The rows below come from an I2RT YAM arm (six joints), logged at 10 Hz.
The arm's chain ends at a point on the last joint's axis. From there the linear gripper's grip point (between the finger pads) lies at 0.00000 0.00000 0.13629 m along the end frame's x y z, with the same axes.
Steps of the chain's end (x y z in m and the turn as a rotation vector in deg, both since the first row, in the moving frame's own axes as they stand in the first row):
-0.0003 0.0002 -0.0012 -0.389 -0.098 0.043
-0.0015 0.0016 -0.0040 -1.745 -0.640 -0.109
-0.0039 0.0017 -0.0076 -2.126 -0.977 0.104
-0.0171 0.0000 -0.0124 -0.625 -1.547 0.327
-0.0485 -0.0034 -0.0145 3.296 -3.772 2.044
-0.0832 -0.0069 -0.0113 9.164 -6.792 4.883
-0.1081 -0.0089 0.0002 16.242 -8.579 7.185
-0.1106 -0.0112 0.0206 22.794 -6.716 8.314
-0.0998 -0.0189 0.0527 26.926 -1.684 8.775
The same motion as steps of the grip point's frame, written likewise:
-0.0005 0.0011 -0.0012 -0.389 -0.098 0.043
-0.0030 0.0058 -0.0041 -1.745 -0.640 -0.109
-0.0062 0.0068 -0.0077 -2.126 -0.977 0.104
-0.0208 0.0015 -0.0125 -0.625 -1.547 0.327
-0.0573 -0.0114 -0.0150 3.296 -3.772 2.044
-0.0983 -0.0292 -0.0140 9.164 -6.792 4.883
-0.1257 -0.0480 -0.0067 16.242 -8.579 7.185
-0.1222 -0.0648 0.0091 22.794 -6.716 8.314
-0.0988 -0.0807 0.0379 26.926 -1.684 8.775

